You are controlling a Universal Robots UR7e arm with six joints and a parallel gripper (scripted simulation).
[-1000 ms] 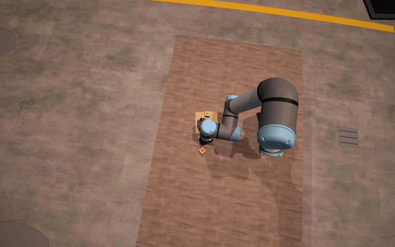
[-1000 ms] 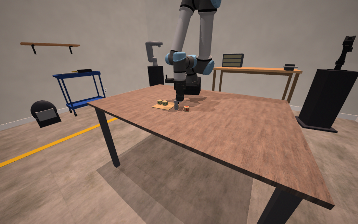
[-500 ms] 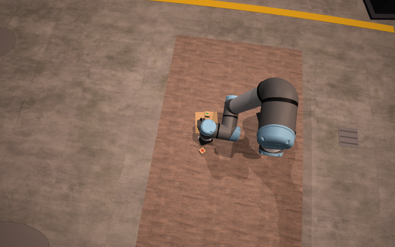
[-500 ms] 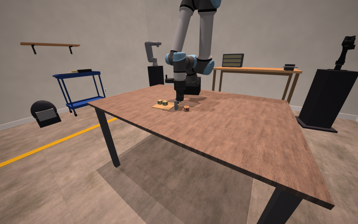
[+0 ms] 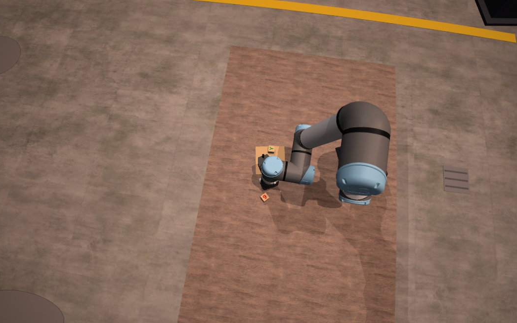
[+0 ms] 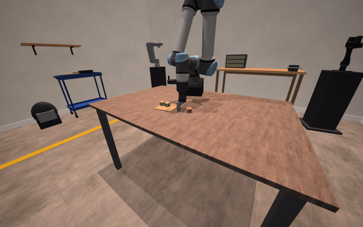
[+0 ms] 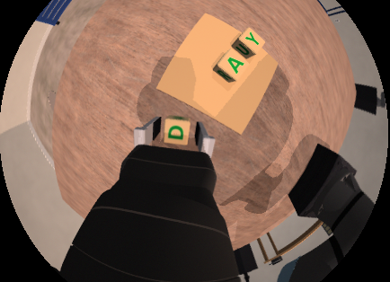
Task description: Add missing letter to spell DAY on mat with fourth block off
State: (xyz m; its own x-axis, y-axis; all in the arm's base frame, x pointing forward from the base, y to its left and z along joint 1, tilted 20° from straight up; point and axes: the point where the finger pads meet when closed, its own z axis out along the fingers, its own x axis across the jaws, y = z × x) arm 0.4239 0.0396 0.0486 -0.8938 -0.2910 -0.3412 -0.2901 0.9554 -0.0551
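My hand is right at the D block. Also, from my hand: mat 20 mm behind, 100 mm to the right, 20 mm below.
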